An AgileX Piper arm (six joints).
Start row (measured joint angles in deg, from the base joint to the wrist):
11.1, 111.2, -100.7, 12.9, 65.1, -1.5
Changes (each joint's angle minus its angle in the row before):
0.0, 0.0, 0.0, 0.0, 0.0, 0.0
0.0, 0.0, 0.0, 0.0, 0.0, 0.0
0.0, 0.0, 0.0, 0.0, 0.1, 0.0
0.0, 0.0, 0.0, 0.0, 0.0, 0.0
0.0, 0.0, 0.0, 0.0, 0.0, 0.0
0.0, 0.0, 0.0, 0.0, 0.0, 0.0
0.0, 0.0, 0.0, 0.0, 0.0, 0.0
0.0, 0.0, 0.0, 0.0, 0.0, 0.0
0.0, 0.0, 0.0, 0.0, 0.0, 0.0
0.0, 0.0, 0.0, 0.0, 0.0, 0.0
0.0, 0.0, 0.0, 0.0, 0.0, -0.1
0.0, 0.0, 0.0, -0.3, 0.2, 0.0
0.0, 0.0, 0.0, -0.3, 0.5, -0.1
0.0, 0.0, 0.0, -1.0, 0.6, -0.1
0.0, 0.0, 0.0, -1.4, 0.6, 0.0
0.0, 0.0, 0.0, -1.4, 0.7, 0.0
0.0, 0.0, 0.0, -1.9, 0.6, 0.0
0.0, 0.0, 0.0, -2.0, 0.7, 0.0
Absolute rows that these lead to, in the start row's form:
11.1, 111.2, -100.7, 12.9, 65.1, -1.5
11.1, 111.2, -100.7, 12.9, 65.1, -1.5
11.1, 111.2, -100.7, 12.9, 65.2, -1.5
11.1, 111.2, -100.7, 12.9, 65.2, -1.5
11.1, 111.2, -100.7, 12.9, 65.2, -1.5
11.1, 111.2, -100.7, 12.9, 65.2, -1.5
11.1, 111.2, -100.7, 12.9, 65.2, -1.5
11.1, 111.2, -100.7, 12.9, 65.2, -1.5
11.1, 111.2, -100.7, 12.9, 65.2, -1.5
11.1, 111.2, -100.7, 12.9, 65.2, -1.5
11.1, 111.2, -100.7, 12.9, 65.2, -1.6
11.1, 111.2, -100.7, 12.6, 65.4, -1.6
11.1, 111.2, -100.7, 12.3, 65.9, -1.7
11.1, 111.2, -100.7, 11.3, 66.5, -1.8
11.1, 111.2, -100.7, 9.9, 67.1, -1.8
11.1, 111.2, -100.7, 8.5, 67.8, -1.8
11.1, 111.2, -100.7, 6.6, 68.4, -1.8
11.1, 111.2, -100.7, 4.6, 69.1, -1.8

